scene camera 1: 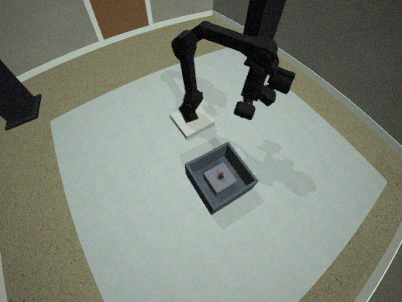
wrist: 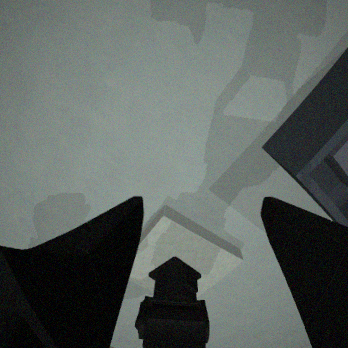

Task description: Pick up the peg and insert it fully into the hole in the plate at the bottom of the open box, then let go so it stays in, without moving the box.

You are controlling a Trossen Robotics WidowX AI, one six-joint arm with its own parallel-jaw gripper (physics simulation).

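Seen in the pictures: gripper, fingertip midpoint: point(wrist: 203, 205); arm's base at its link origin: point(scene camera 1: 189, 116) point(wrist: 174, 274).
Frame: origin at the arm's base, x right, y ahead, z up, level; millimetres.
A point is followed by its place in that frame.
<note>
The small orange-brown peg point(scene camera 1: 220, 175) @[x 18, y 339, z 52 mm] stands in the middle of the pale square plate point(scene camera 1: 215, 184) @[x 43, y 355, z 29 mm] point(wrist: 343, 156) @[x -13, y 298, z 29 mm], at its hole. How deep it sits is too small to tell. The plate lies on the bottom of the dark blue-grey open box point(scene camera 1: 235, 196) @[x 10, y 431, z 67 mm] point(wrist: 305, 120) @[x -75, y 286, z 12 mm], near the middle of the scene view and at the right edge of the wrist view. The peg does not show in the wrist view. My gripper point(scene camera 1: 256, 104) point(wrist: 203, 205) @[x -148, y 177, z 153 mm] is open and empty, raised above the table behind and to the right of the box, apart from the peg and box.
The arm's base stands on a white square block point(scene camera 1: 191, 133) @[x 29, y 94, z -3 mm] point(wrist: 225, 265) @[x 43, y 74, z -1 mm] behind the box. The box rests on the pale mat point(scene camera 1: 145, 215) @[x 323, y 350, z -30 mm], with arm shadows to its right. Dark pillars point(scene camera 1: 17, 102) stand at the left and at the back.
</note>
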